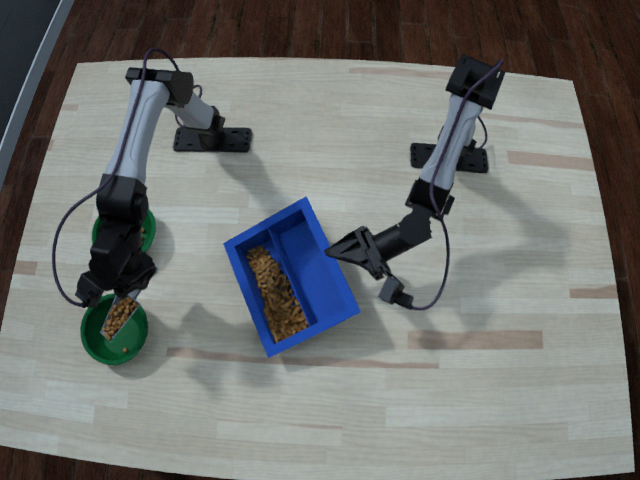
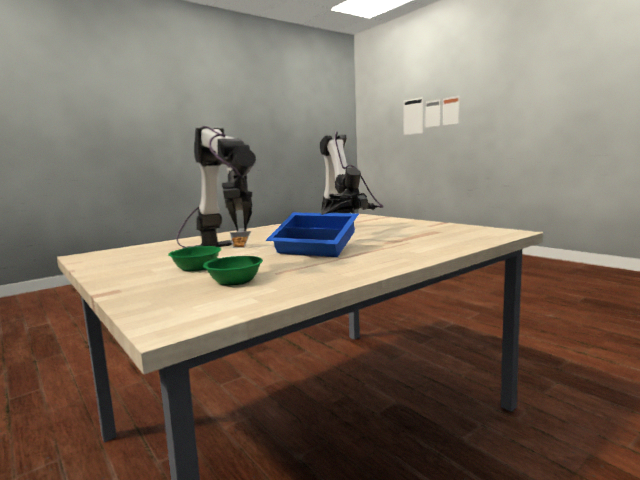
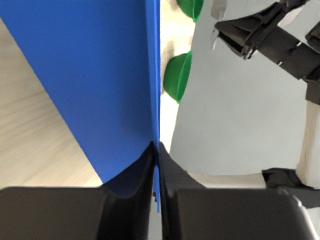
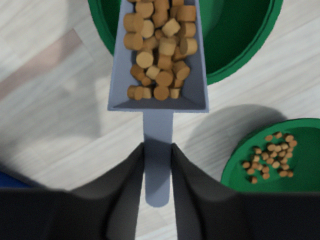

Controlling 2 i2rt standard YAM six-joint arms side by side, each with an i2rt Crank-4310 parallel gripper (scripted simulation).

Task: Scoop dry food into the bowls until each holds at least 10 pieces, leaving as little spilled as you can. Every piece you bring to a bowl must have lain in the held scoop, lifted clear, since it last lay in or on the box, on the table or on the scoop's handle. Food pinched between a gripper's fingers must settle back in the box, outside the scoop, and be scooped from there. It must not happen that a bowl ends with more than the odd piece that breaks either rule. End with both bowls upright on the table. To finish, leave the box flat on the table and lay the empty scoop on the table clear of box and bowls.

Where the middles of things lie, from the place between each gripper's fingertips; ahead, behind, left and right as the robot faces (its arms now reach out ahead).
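Blue box [image 1: 316, 290] relative to my right hand [image 1: 141, 285]: 5 cm below it, 30 cm to the left of it and 6 cm behind it.
My left hand [image 1: 325, 253] is 50 mm above the blue box, 40 mm short of it and 70 mm to the left of it.
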